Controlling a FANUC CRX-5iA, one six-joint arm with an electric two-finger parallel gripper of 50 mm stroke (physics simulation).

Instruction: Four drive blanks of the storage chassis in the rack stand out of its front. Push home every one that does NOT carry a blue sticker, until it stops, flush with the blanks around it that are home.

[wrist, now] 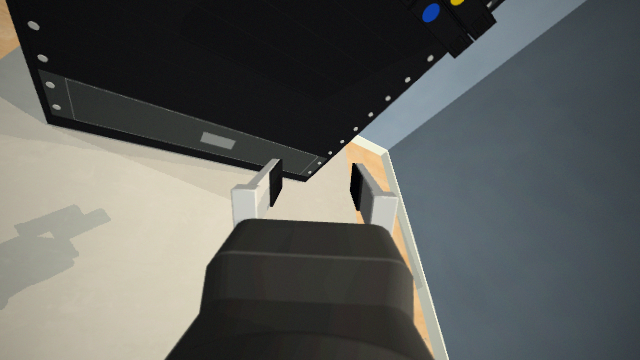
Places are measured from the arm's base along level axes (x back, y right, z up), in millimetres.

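Where they show: gripper, fingertip midpoint: [316, 175].
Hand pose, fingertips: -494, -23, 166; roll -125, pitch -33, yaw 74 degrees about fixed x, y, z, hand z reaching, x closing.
Things, the pixels of their top centre, and the offset from my fingertips, as dx, dy, dz. "spot": a spot on its surface instead.
- black blank with a yellow sticker, surface spot: [457, 1] spot: -175, +142, +131
- black rack, surface spot: [240, 60] spot: -236, -24, -82
- grey panel, top centre: [224, 124] -241, -6, -221
- light label, surface spot: [218, 140] spot: -235, -7, -262
My gripper [316, 175] is open and empty, its two light fingers with black pads apart at the middle of the wrist view, below the rack's lower corner. A black blank with a blue sticker [431, 13] stands out at the top right. Beside it, a black blank with a yellow sticker [457, 1] stands out too, cut off by the top edge. Both are well away from the fingers. The rest of the storage chassis is cut off by the top of the view, and other standing blanks do not show clearly.
The black rack [240, 60] fills the upper left, with round screws along its rails. A grey panel [150, 117] with a light label [218, 140] is low on it. A pale skirting [411, 240] and a blue-grey wall [530, 200] are at the right. A shadow falls at the left.
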